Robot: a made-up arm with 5 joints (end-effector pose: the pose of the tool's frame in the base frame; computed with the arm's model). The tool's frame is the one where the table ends.
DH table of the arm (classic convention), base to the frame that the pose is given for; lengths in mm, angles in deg. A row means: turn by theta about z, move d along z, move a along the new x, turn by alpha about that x. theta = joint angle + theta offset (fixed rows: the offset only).
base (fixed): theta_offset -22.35  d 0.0  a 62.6  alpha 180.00
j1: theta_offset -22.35  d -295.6  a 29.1  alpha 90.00
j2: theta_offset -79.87  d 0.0  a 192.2  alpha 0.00
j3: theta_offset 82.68  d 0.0  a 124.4  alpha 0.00
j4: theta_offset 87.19  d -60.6  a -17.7  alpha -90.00
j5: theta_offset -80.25  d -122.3  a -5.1  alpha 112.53
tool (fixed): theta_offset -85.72  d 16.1  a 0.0  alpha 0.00
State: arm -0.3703 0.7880 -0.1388 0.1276 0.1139
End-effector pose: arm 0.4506 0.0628 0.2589 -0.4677 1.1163 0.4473
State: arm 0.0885 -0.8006 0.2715 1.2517 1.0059
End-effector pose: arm 0.1952 -0.0850 0.4452 -1.1321 1.0746 0.1913
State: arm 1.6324 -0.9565 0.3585 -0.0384 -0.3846
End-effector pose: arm -0.0159 -0.1043 0.5986 -0.0651 -0.3279 -1.4388
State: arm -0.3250 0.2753 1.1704 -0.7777 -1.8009
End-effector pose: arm 0.3004 -0.0214 0.2741 1.5587 1.0070 0.0456
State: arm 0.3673 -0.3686 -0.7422 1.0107 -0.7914
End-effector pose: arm 0.1979 -0.1563 0.6324 0.6518 0.1442 -0.1294
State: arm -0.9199 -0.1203 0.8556 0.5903 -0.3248
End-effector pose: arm 0.2270 0.0861 0.2827 -0.5748 1.6701 0.6522
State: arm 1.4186 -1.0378 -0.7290 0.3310 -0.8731
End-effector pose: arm -0.0370 0.1064 0.6747 -0.3495 -1.0395 -0.6277
